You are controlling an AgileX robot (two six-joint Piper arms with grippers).
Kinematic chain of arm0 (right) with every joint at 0, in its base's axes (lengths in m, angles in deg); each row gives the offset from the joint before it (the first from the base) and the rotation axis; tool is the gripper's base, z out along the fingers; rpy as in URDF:
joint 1: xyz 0 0 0.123 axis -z
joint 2: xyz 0 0 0 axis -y
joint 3: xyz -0.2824 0 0.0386 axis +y
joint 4: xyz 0.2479 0 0.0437 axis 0.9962 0 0.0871
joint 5: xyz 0 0 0 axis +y
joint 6: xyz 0.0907 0 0.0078 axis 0.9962 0 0.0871
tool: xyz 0 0 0 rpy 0 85 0
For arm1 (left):
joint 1: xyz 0 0 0.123 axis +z
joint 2: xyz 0 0 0 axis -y
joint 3: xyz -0.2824 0 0.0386 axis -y
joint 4: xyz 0.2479 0 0.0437 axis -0.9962 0 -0.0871
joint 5: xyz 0 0 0 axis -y
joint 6: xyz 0.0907 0 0.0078 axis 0.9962 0 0.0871
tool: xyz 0 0 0 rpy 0 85 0
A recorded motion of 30 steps. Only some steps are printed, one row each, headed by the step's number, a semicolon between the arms.
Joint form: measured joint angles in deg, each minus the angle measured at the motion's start. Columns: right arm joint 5, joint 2, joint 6, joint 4, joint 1, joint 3; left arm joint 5, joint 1, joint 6, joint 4, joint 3, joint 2.
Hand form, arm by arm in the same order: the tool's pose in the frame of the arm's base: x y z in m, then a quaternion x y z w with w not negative. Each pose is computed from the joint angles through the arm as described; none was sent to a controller.
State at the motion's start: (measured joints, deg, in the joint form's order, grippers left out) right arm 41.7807 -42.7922 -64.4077 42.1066 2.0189 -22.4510; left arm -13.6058 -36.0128 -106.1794 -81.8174 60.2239 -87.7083
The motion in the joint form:
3: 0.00 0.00 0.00 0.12 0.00 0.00; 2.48 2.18 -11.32 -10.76 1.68 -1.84
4: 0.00 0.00 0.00 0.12 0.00 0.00; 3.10 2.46 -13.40 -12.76 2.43 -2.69
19: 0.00 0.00 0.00 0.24 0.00 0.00; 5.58 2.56 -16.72 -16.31 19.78 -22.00
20: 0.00 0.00 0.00 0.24 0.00 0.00; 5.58 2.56 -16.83 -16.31 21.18 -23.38
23: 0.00 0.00 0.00 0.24 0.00 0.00; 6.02 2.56 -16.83 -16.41 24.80 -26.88
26: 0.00 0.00 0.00 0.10 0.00 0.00; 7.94 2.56 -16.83 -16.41 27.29 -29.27
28: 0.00 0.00 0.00 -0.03 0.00 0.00; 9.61 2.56 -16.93 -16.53 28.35 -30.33
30: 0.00 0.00 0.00 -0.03 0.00 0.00; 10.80 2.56 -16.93 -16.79 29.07 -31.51
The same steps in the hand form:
3: 0.1215 0.0366 0.2367 -0.30113 0.86363 0.11160 0.38860; 0.3080 -0.1852 0.2957 0.01061 0.82751 -0.20229 0.52364
4: 0.1215 0.0366 0.2367 -0.30113 0.86363 0.11160 0.38860; 0.3120 -0.1869 0.2950 0.01111 0.82658 -0.20637 0.52350
19: 0.1215 0.0367 0.2367 -0.30051 0.86359 0.11235 0.38896; 0.3834 -0.2381 0.2549 0.02589 0.83504 -0.21490 0.50583
20: 0.1215 0.0367 0.2367 -0.30051 0.86359 0.11235 0.38896; 0.3885 -0.2415 0.2518 0.02508 0.83497 -0.21546 0.50574
23: 0.1215 0.0367 0.2367 -0.30051 0.86359 0.11235 0.38896; 0.4009 -0.2505 0.2435 0.02779 0.83467 -0.21818 0.50493
26: 0.1215 0.0366 0.2366 -0.30124 0.86364 0.11147 0.38854; 0.4078 -0.2586 0.2369 0.03680 0.83563 -0.22999 0.49747
28: 0.1214 0.0365 0.2365 -0.30192 0.86368 0.11065 0.38814; 0.4100 -0.2632 0.2335 0.04485 0.83663 -0.23984 0.49043
30: 0.1214 0.0365 0.2365 -0.30192 0.86368 0.11065 0.38814; 0.4121 -0.2668 0.2271 0.05262 0.83927 -0.24413 0.48297

